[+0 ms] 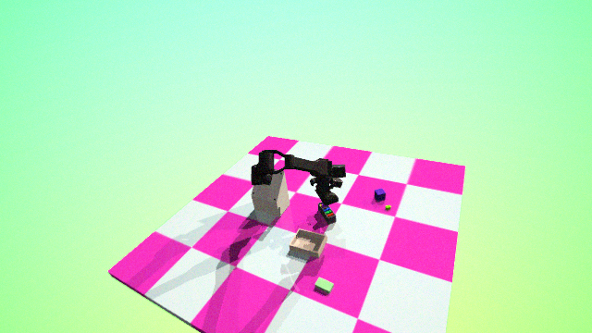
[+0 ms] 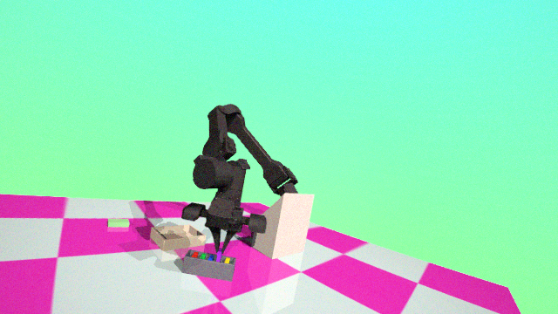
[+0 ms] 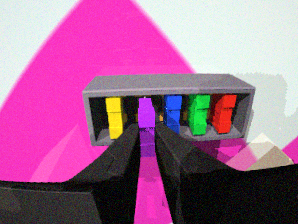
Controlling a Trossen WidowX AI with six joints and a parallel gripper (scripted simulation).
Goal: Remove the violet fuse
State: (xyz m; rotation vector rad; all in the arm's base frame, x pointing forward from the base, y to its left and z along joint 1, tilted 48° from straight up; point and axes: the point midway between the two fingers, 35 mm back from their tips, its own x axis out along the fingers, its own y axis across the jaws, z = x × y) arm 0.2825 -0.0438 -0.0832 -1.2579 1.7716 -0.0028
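Now: the beige tray 210 mm to the right of my gripper tip, 50 mm below it and 10 mm ahead of it. The rest, counted from my gripper tip: violet fuse: 10 mm below.
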